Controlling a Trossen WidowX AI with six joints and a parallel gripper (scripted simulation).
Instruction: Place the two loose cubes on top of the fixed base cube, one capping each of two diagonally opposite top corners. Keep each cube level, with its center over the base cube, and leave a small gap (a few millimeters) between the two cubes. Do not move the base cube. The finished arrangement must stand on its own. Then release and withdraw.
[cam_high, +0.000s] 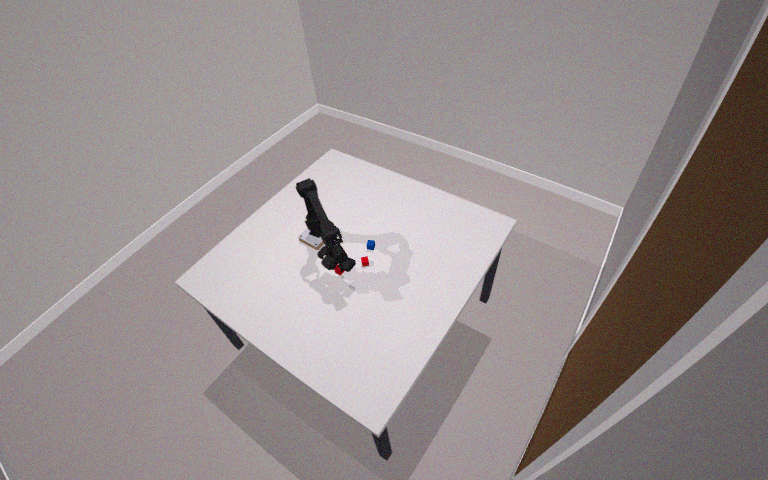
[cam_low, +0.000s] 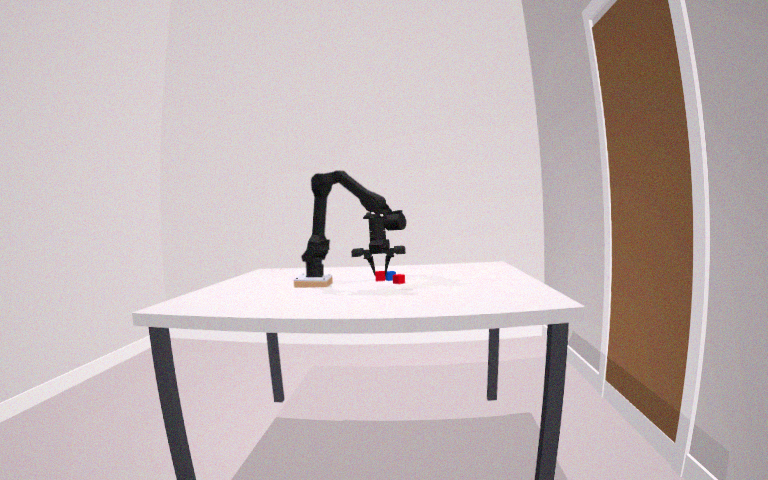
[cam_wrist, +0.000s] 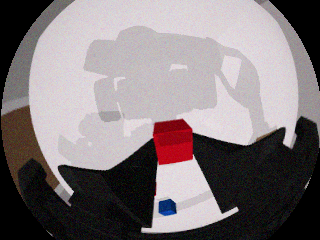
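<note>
The blue cube is 22 cm to the left of my gripper tip, 6 cm ahead of it and 3 cm below it.
</note>
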